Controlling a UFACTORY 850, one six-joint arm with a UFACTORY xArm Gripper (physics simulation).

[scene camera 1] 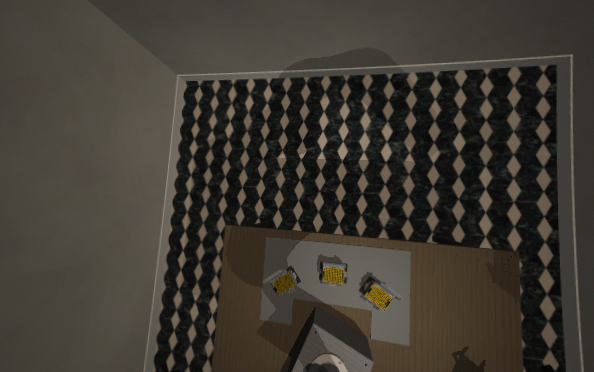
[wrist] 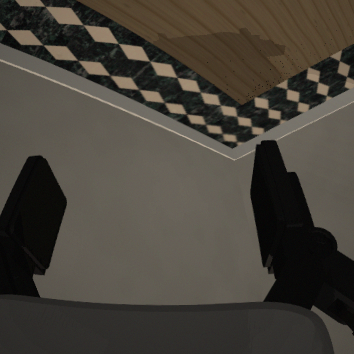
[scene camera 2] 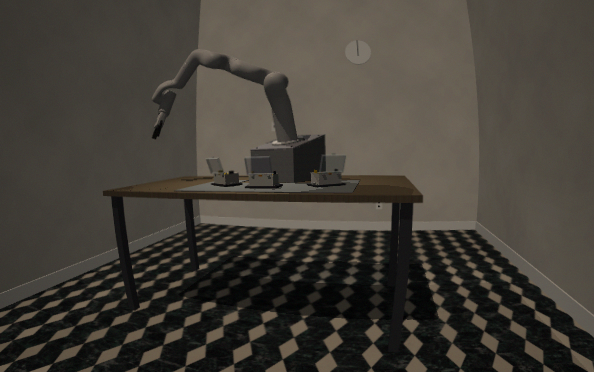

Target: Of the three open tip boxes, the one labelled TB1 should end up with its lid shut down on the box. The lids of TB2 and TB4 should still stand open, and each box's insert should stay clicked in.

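Three small pale boxes with yellow inserts stand apart; their labels are too small to read. One box (scene camera 1: 284,283) (scene camera 2: 327,178) is at the left in scene camera 1 and at the right in scene camera 2. The middle box (scene camera 1: 333,275) (scene camera 2: 263,180) is between the others. The third box (scene camera 1: 378,296) (scene camera 2: 226,178) is at the right in scene camera 1. In scene camera 2 their clear lids stand raised. Whether the inserts are clicked in cannot be told. My gripper (scene camera 2: 156,131) (wrist: 149,172) is open and empty, high above the table, well away from the boxes.
The boxes stand on a grey mat (scene camera 1: 390,327) (scene camera 2: 297,189) on the wooden table (scene camera 1: 465,300) (scene camera 2: 390,187) (wrist: 200,17). The arm rises from a grey block-shaped base (scene camera 1: 340,340) (scene camera 2: 272,164) behind the boxes in scene camera 2. A table corner shows in the wrist view.
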